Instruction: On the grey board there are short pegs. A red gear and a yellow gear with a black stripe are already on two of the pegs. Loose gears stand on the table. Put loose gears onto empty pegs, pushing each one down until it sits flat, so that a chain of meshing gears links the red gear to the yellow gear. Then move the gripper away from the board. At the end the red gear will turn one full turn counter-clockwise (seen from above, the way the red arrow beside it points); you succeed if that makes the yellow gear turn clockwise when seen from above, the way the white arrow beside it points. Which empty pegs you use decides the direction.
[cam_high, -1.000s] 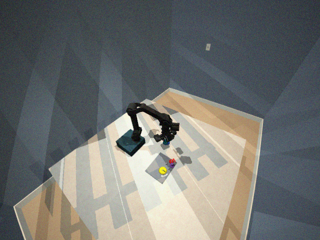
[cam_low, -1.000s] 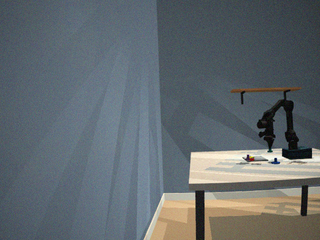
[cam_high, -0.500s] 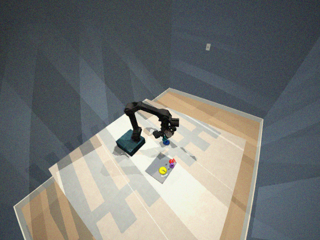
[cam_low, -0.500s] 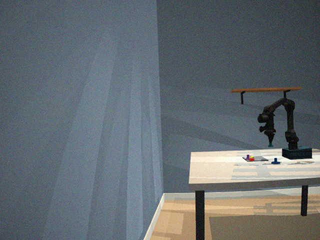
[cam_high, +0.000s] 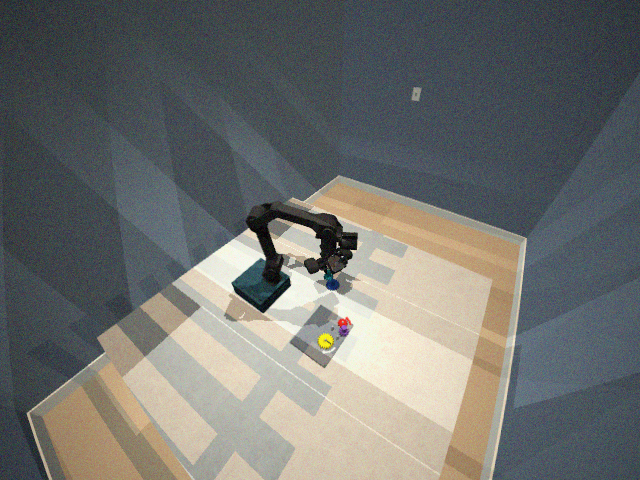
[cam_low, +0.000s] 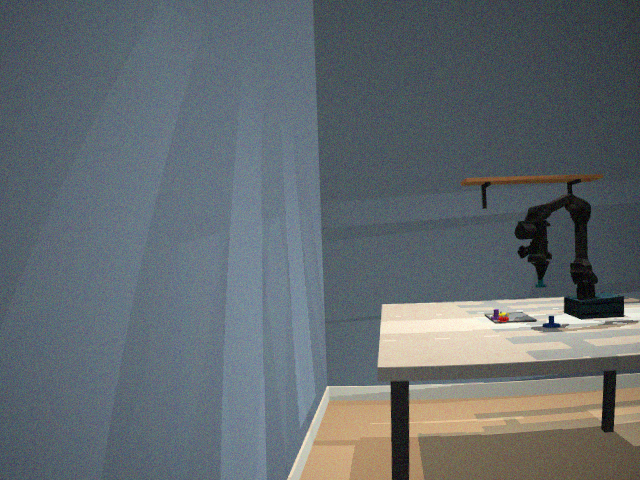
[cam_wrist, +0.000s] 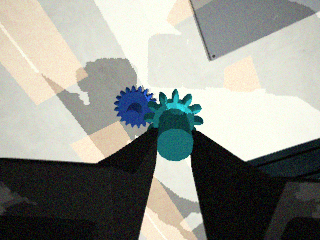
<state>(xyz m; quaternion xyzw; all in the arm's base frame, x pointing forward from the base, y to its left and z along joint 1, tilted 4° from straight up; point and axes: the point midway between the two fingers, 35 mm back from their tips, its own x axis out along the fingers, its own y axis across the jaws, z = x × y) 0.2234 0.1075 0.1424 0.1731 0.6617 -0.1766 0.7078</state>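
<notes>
Right now the purple gear is 150 mm ahead of my gripper tip, 110 mm to the right of it and 150 mm below it. Round my gripper tip: teal gear (10 mm below); red gear (130 mm ahead, 80 mm to the right, 150 mm below); blue gear (20 mm behind, 60 mm to the left, 150 mm below).
</notes>
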